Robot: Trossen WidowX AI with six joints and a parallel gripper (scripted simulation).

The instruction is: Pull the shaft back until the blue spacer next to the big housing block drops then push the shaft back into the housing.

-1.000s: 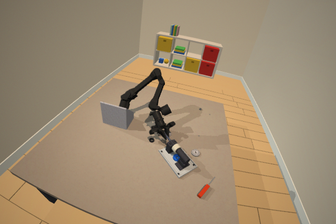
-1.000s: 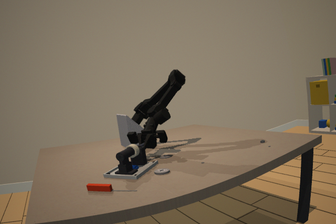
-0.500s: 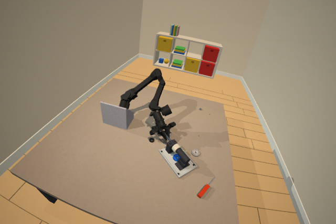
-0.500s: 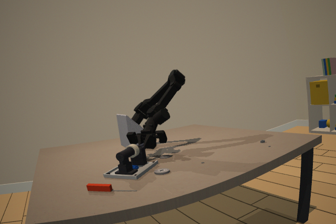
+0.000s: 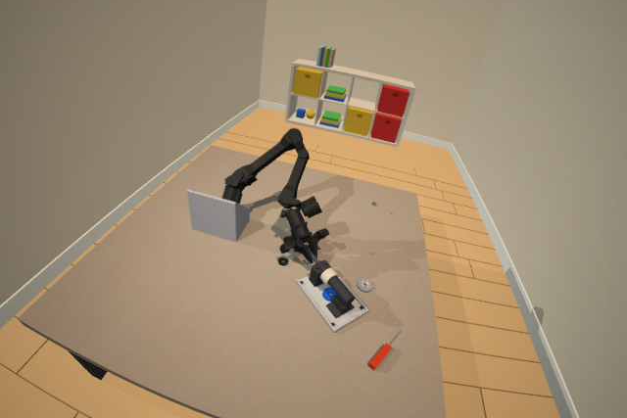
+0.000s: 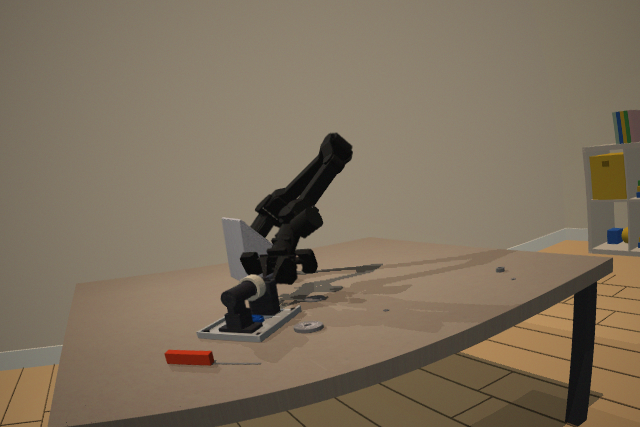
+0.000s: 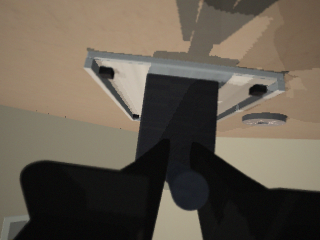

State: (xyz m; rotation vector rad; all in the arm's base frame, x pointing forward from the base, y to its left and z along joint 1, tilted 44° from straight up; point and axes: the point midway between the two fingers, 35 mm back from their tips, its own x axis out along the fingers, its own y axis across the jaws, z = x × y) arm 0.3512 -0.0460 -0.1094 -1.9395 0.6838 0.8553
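Now: gripper tip 80 mm to the left of the blue spacer, 80 mm short of it and 50 mm above it. Round my gripper tip: small black ring: 120 mm behind, 60 mm below, 20 mm to the left; thin dark shaft: 30 mm to the right, 30 mm ahead, 20 mm above.
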